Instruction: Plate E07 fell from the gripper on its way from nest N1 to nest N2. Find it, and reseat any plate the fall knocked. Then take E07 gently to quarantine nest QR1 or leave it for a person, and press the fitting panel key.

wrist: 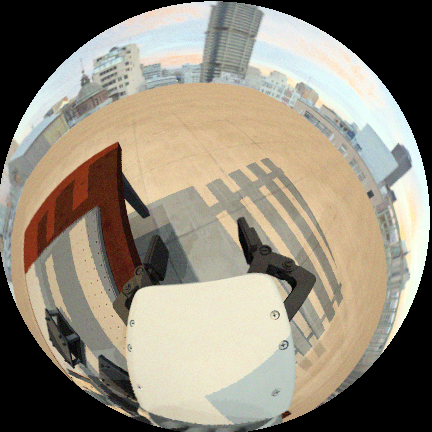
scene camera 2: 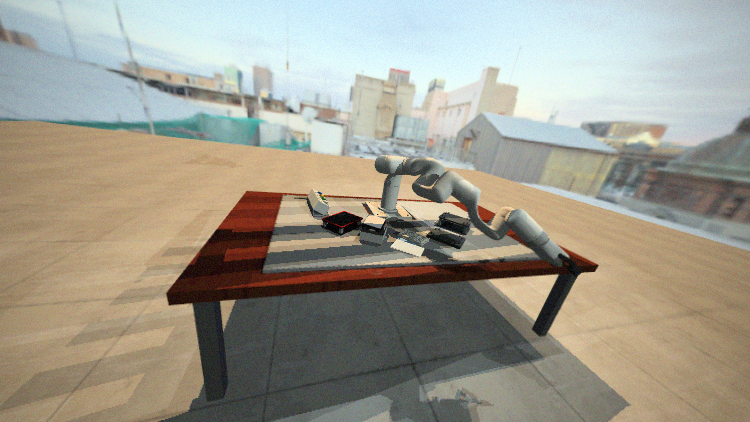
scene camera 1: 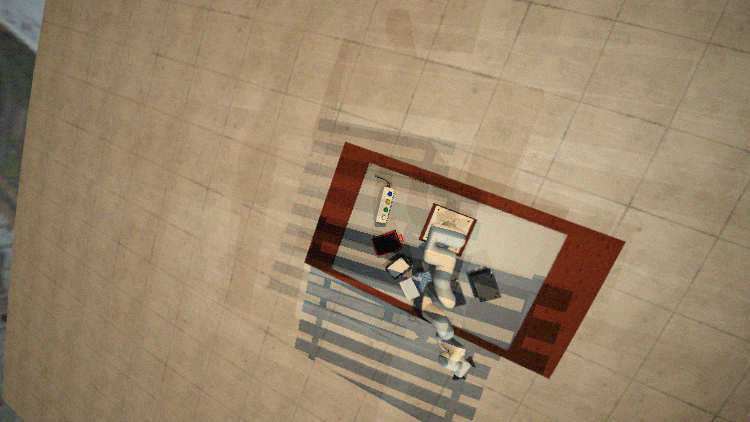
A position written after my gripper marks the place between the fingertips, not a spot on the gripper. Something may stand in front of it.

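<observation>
A grey perforated mat [scene camera 1: 520, 253] is visible, also at [wrist: 69, 274] and [scene camera 2: 299, 240]. My gripper [scene camera 2: 567, 269], visible too at [wrist: 198, 236], is open and holds nothing.
</observation>
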